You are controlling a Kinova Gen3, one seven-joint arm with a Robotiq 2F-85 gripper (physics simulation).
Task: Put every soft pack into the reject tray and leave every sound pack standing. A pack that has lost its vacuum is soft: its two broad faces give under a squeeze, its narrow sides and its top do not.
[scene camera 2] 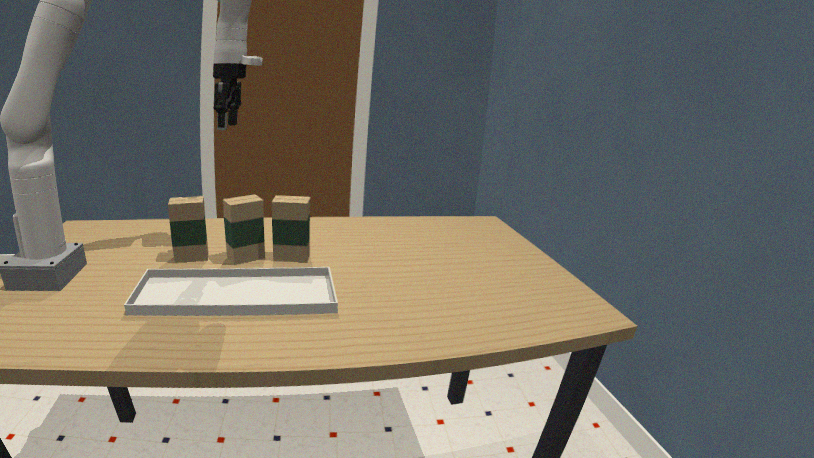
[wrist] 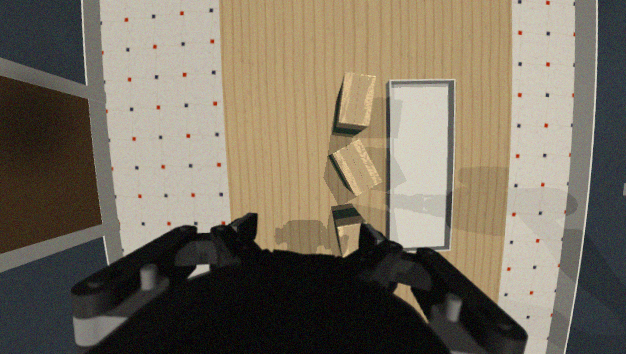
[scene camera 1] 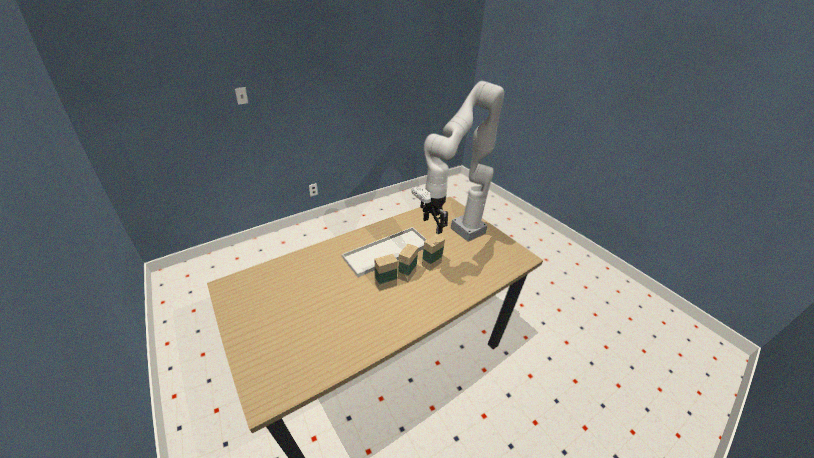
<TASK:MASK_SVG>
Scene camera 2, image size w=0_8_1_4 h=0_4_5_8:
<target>my gripper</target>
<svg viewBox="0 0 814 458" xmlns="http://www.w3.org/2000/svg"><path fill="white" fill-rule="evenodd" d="M245 64L213 64L213 77L221 79L220 83L215 83L213 107L217 112L218 130L227 129L227 114L228 125L237 125L237 109L241 106L241 82L237 82L237 79L245 78Z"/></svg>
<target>white reject tray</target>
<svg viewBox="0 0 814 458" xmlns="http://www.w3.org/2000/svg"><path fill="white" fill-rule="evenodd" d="M338 302L330 267L147 269L125 302L124 308L126 315L140 316L296 315L338 313Z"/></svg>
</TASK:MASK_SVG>
